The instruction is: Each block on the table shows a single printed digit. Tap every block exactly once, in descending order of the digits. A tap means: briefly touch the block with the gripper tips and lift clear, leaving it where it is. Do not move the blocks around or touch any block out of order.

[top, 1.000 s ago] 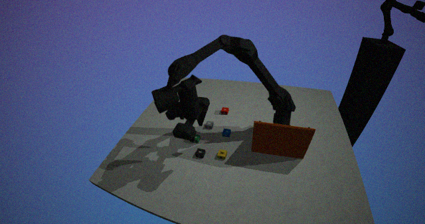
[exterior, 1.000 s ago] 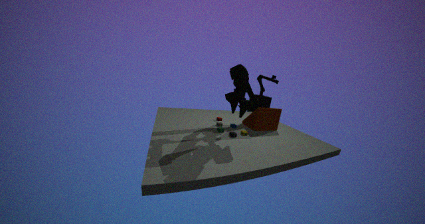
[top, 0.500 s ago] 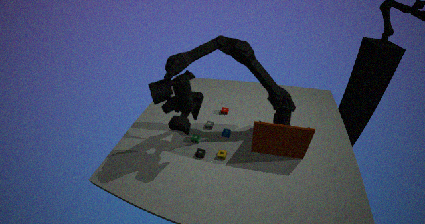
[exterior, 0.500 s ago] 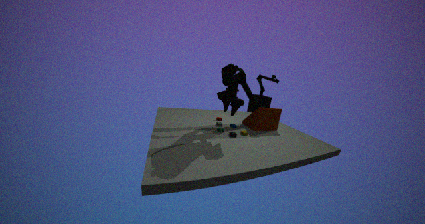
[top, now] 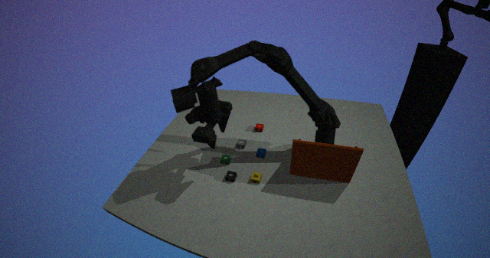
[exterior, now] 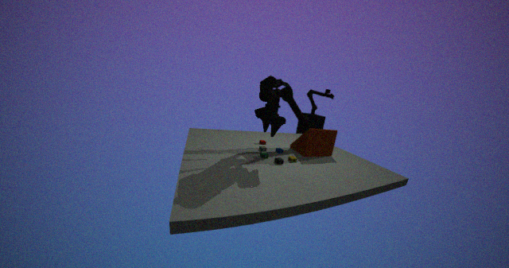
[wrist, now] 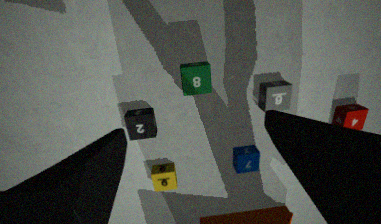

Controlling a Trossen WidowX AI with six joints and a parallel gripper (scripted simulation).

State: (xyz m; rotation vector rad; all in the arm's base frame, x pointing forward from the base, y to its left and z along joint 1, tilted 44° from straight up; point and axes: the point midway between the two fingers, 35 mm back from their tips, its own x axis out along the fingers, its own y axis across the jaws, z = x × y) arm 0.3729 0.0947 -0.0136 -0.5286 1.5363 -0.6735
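The yellow block lies 140 mm behind my gripper tip, 50 mm to the left of it and 110 mm below it. From my gripper tip the other things lie so: grey block: 40 mm behind, 110 mm to the right, 110 mm below; then black block: 50 mm behind, 60 mm to the left, 110 mm below; then green block: 10 mm to the right, 110 mm below.
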